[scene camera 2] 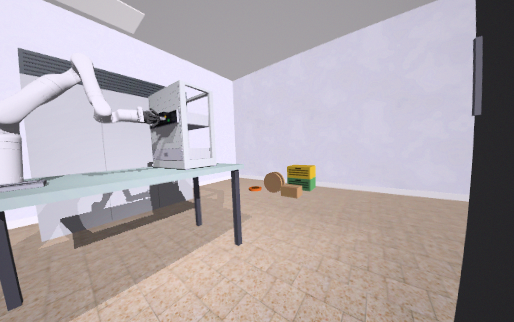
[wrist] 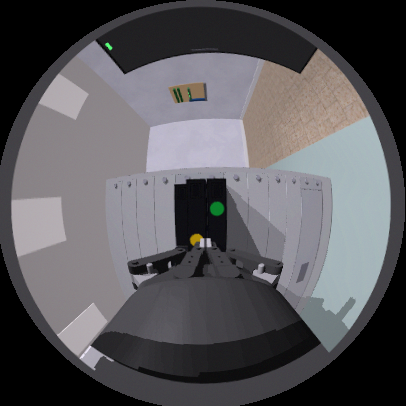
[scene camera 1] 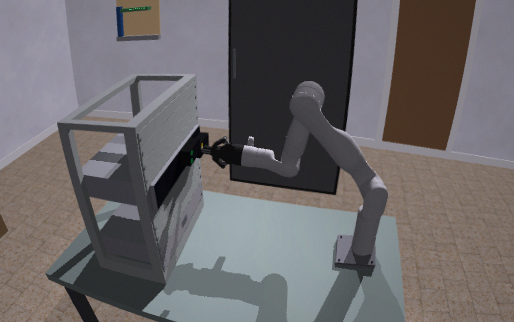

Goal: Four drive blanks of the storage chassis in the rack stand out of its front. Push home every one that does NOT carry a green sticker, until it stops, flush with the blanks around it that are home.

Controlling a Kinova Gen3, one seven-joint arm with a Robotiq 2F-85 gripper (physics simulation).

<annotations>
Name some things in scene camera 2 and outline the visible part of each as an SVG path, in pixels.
A grey rack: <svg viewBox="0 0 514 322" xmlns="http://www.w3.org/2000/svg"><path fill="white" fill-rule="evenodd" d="M148 97L149 108L152 108L159 116L165 118L164 121L159 121L154 127L150 126L153 167L190 170L189 168L216 166L213 91L178 80ZM209 127L210 148L189 148L188 131ZM207 96L208 115L186 111L187 103ZM185 86L203 93L186 99Z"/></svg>
</annotations>
